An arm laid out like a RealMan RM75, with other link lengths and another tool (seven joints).
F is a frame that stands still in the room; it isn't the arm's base.
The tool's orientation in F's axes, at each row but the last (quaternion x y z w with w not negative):
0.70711 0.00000 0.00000 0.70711
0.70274 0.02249 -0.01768 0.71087
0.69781 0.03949 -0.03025 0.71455
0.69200 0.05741 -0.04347 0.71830
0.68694 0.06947 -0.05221 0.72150
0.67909 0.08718 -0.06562 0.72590
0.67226 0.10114 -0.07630 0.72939
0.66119 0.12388 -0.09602 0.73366
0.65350 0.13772 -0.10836 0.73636
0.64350 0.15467 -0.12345 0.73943
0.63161 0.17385 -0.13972 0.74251
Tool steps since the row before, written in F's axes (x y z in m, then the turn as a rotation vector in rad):
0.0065 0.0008 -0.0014 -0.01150 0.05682 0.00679
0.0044 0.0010 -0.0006 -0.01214 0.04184 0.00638
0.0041 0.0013 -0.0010 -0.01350 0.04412 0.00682
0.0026 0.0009 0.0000 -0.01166 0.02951 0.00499
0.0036 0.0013 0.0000 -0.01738 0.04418 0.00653
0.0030 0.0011 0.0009 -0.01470 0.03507 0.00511
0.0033 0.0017 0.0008 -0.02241 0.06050 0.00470
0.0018 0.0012 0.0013 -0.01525 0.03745 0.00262
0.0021 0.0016 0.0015 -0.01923 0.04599 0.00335
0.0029 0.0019 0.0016 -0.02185 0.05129 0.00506
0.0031 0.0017 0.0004 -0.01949 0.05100 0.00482
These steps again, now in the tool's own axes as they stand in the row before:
0.0065 -0.0014 -0.0008 -0.01150 0.00679 -0.05682
0.0044 -0.0003 -0.0010 -0.01221 0.00617 -0.04185
0.0042 -0.0006 -0.0013 -0.01358 0.00653 -0.04414
0.0026 0.0004 -0.0008 -0.01175 0.00442 -0.02957
0.0036 0.0007 -0.0012 -0.01735 0.00570 -0.04431
0.0028 0.0016 -0.0009 -0.01464 0.00426 -0.03521
0.0030 0.0017 -0.0015 -0.02137 0.00411 -0.06092
0.0013 0.0019 -0.0010 -0.01445 0.00185 -0.03781
0.0015 0.0023 -0.0013 -0.01826 0.00222 -0.04645
0.0021 0.0028 -0.0015 -0.02125 0.00353 -0.05167
0.0026 0.0020 -0.0014 -0.01903 0.00428 -0.05122

